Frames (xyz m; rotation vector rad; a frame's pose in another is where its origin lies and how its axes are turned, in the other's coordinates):
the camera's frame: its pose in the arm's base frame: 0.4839 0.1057 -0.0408 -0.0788 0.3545 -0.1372
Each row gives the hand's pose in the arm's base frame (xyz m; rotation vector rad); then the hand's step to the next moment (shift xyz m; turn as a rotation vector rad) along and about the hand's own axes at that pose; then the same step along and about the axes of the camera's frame.
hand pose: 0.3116 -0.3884 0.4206 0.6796 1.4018 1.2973
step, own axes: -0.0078 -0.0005 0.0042 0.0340 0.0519 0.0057
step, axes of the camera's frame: 0.0057 -0.0052 0.0043 -0.0355 0.0392 0.0330
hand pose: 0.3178 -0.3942 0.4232 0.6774 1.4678 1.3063
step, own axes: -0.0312 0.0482 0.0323 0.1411 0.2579 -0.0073
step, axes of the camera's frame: 0.0085 -0.0057 0.0651 -0.1944 0.1537 0.1584
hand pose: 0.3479 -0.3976 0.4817 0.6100 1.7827 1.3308
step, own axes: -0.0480 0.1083 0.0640 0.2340 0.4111 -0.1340
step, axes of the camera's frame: 0.0229 0.0306 0.1291 -0.4035 0.1716 0.2224
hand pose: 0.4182 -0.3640 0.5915 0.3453 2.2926 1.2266
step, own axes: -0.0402 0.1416 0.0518 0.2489 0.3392 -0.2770
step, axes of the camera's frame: 0.0048 0.0926 0.1255 -0.4675 0.0289 0.1852
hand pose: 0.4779 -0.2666 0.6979 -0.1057 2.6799 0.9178
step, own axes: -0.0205 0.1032 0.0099 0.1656 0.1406 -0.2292
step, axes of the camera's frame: -0.0286 0.0807 0.0619 -0.2893 -0.0725 0.1038
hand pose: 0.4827 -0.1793 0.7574 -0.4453 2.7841 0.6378
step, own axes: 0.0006 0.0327 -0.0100 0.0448 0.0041 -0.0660
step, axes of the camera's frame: -0.0232 0.0193 0.0161 -0.0602 -0.0479 0.0215
